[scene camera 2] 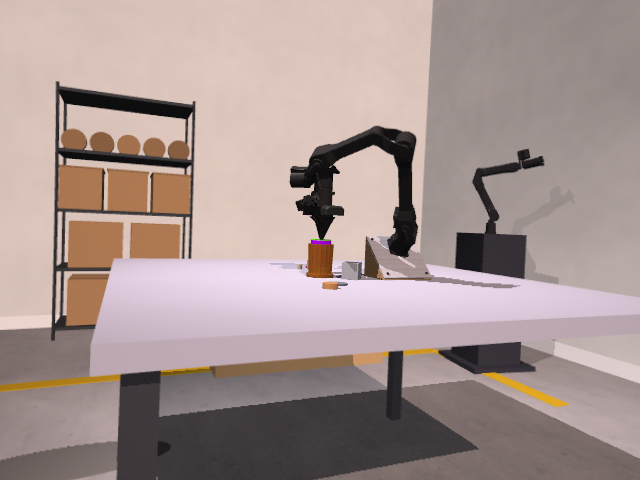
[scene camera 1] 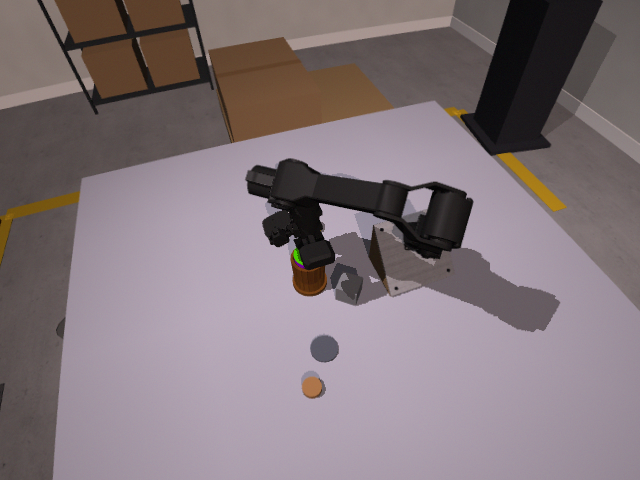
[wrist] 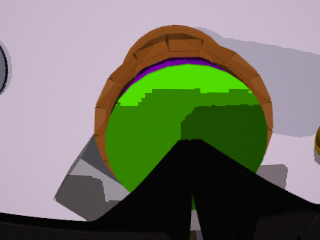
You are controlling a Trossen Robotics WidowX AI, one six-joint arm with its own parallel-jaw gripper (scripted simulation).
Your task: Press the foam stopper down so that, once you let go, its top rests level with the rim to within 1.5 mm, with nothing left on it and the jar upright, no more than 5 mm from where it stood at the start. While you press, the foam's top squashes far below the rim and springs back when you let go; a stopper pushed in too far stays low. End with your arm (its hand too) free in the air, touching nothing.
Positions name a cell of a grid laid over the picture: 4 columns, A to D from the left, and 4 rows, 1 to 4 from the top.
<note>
I see my gripper (scene camera 1: B3), a grey cube (wrist: B4) and a bright green foam stopper (wrist: C2).
My gripper also shows in scene camera 2 (scene camera 2: C2) and in the wrist view (wrist: C3).
</note>
